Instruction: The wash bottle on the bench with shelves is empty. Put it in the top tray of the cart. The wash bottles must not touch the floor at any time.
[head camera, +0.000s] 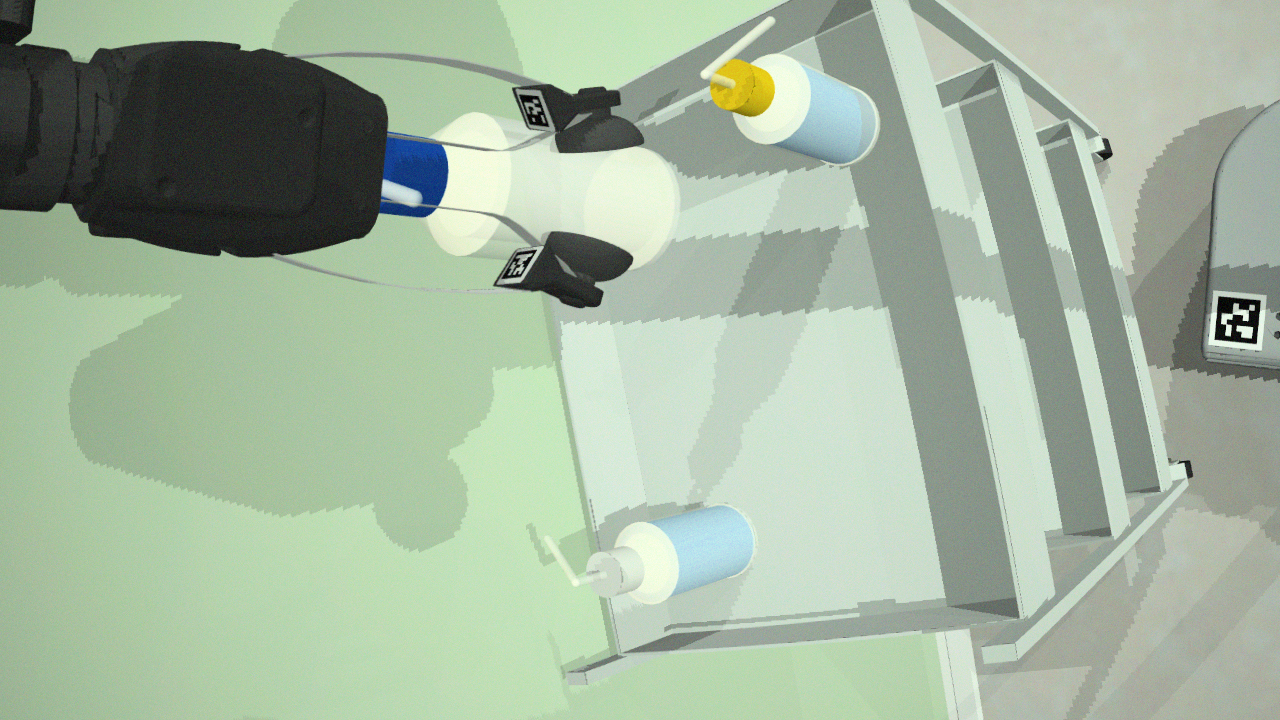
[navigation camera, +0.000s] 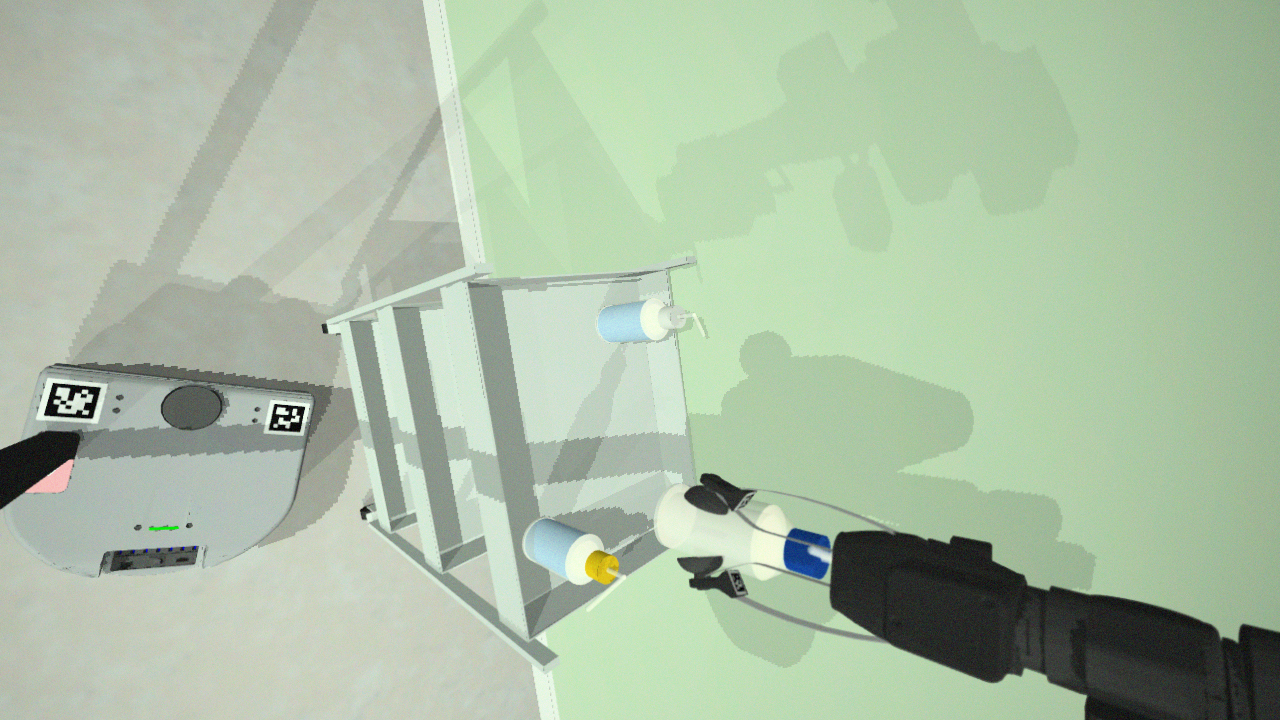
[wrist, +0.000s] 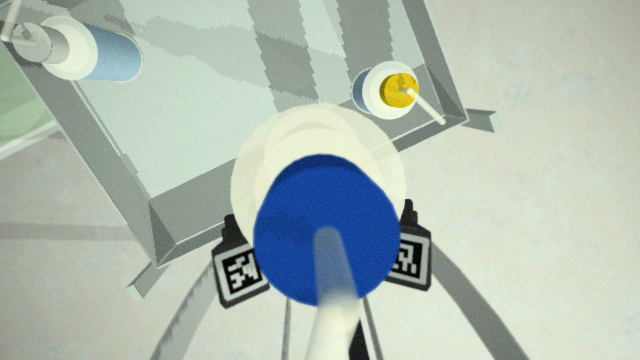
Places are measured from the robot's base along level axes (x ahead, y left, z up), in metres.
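Pixels of known places: gripper, between the fingertips: (head camera: 622, 201) (navigation camera: 686, 524); robot's base, origin of its link: (navigation camera: 191, 405).
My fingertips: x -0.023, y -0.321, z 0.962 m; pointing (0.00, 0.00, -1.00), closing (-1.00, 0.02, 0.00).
Ahead of a thing's pixels: the offset from my fingertips to its top centre. "*": to the spot under its first point. Level surfaces: height alone.
My gripper (head camera: 593, 195) (navigation camera: 707, 531) (wrist: 319, 212) is shut on the empty wash bottle {dx +0.002, dy -0.020, dz +0.138 m} (head camera: 474, 179) (navigation camera: 765, 541) (wrist: 325, 195), which is clear white with a blue cap. The bottle is upright and held up above the rim level of the cart's top tray {dz -0.299 m} (head camera: 805, 429) (navigation camera: 581, 385) (wrist: 190, 145). In the wrist view it overlaps the tray's near end wall; how much of its base is over the tray is unclear. The tray holds a blue-filled bottle with a yellow cap {dx -0.096, dy -0.049, dz -0.125 m} (head camera: 827, 111) (navigation camera: 559, 548) (wrist: 399, 90), close to my gripper, and one with a grey cap {dx +0.229, dy -0.138, dz -0.125 m} (head camera: 707, 550) (navigation camera: 623, 320) (wrist: 117, 56) at another corner.
The grey cart has two lower shelves {* dx -0.004, dy -0.007, dz -0.564 m} (head camera: 1011, 268) (navigation camera: 418, 447) and raised walls round its tray. Its corner posts stick out past the tray. My base (head camera: 1244, 179) (navigation camera: 241, 483) stands beside the cart. A green surface (head camera: 223, 608) (navigation camera: 1118, 358) with a pale edge lies beyond.
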